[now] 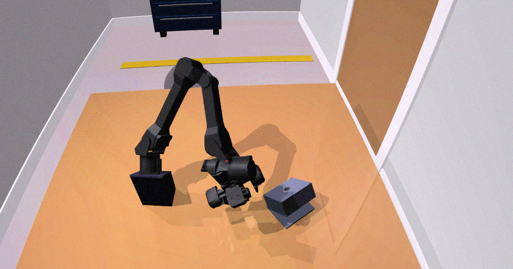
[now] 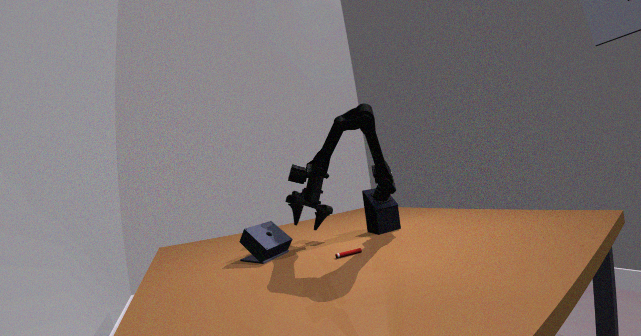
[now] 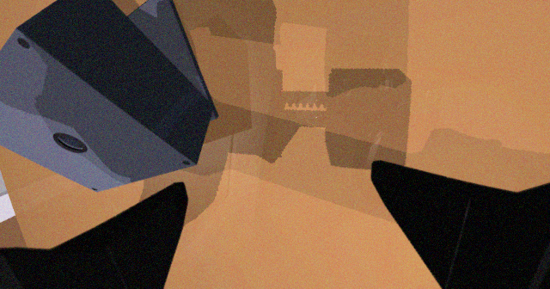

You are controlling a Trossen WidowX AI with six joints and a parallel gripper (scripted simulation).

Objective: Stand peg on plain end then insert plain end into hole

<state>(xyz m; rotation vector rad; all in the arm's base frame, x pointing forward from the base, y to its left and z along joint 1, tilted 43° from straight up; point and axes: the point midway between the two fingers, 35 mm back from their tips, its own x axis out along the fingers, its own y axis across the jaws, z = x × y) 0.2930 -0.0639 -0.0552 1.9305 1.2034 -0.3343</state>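
Now: gripper tip 21 cm to the right of the red peg, 6 cm above it and 1 cm past it. Also, from my gripper tip: sloped grey panel 15 cm ahead, 1 cm below.
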